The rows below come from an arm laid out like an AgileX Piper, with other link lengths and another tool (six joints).
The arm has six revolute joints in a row. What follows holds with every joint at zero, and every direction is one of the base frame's.
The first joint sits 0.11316 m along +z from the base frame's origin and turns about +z.
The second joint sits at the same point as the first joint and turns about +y.
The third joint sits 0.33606 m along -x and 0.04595 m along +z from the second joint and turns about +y.
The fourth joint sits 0.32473 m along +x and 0.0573 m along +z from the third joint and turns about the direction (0.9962, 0, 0.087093).
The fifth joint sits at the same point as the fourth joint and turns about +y.
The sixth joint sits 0.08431 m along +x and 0.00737 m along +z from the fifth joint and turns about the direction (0.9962, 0, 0.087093).
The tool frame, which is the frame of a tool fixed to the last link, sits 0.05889 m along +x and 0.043 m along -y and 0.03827 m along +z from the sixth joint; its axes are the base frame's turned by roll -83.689, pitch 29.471 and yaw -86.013 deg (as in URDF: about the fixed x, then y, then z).
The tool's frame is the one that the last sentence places.
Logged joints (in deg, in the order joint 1, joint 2, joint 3, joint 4, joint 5, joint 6), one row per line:
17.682, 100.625, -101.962, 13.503, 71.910, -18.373
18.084, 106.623, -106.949, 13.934, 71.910, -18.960
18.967, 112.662, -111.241, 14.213, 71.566, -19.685
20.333, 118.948, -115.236, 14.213, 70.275, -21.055
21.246, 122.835, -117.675, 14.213, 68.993, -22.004
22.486, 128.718, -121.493, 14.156, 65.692, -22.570
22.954, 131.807, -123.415, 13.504, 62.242, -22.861
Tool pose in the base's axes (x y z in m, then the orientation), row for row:
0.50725, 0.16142, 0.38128, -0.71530, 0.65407, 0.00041, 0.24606
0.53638, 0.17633, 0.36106, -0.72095, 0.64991, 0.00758, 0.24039
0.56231, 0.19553, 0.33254, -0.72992, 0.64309, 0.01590, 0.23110
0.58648, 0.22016, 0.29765, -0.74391, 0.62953, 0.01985, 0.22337
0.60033, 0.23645, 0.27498, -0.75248, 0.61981, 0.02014, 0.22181
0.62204, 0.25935, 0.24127, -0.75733, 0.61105, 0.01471, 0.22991
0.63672, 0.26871, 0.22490, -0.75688, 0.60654, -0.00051, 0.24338
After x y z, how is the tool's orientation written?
As a quaternion, x y z w.
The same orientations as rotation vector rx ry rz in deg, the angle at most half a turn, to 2 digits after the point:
-111.81, 102.24, 0.06
-113.03, 101.89, 1.19
-114.99, 101.31, 2.50
-117.67, 99.58, 3.14
-119.13, 98.12, 3.19
-119.38, 96.33, 2.32
-118.48, 94.94, -0.08

